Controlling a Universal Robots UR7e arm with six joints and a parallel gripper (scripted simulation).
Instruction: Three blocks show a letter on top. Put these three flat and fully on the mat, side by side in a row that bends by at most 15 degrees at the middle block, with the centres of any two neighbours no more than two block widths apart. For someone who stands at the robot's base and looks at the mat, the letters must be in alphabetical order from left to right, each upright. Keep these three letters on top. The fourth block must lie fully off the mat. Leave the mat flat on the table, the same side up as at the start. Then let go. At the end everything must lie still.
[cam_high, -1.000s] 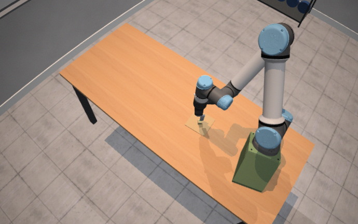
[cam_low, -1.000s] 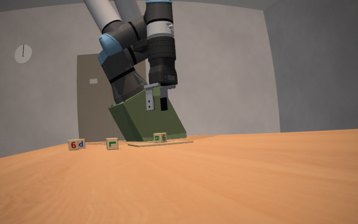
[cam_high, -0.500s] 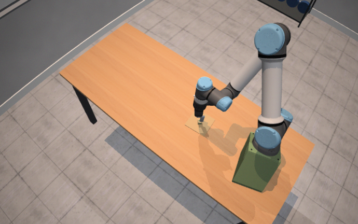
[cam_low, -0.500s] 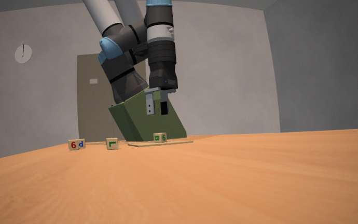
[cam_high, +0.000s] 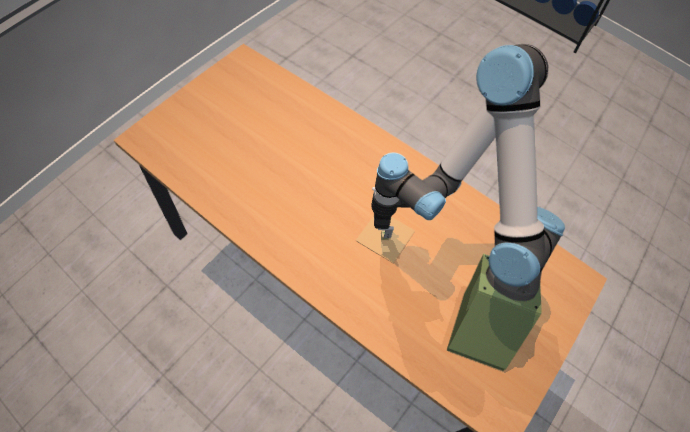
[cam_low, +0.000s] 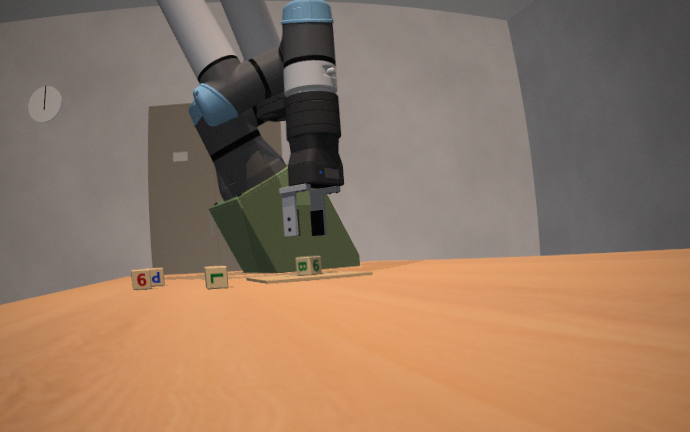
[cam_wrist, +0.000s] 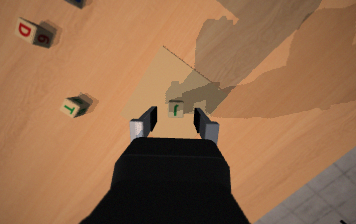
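The thin tan mat is 1 cm to the right of my hand and 7 cm below it. Also, from my hand: red D block: 7 cm ahead, 23 cm to the right, 6 cm below; then blue-marked block: 1 cm behind, 22 cm to the right, 6 cm below.
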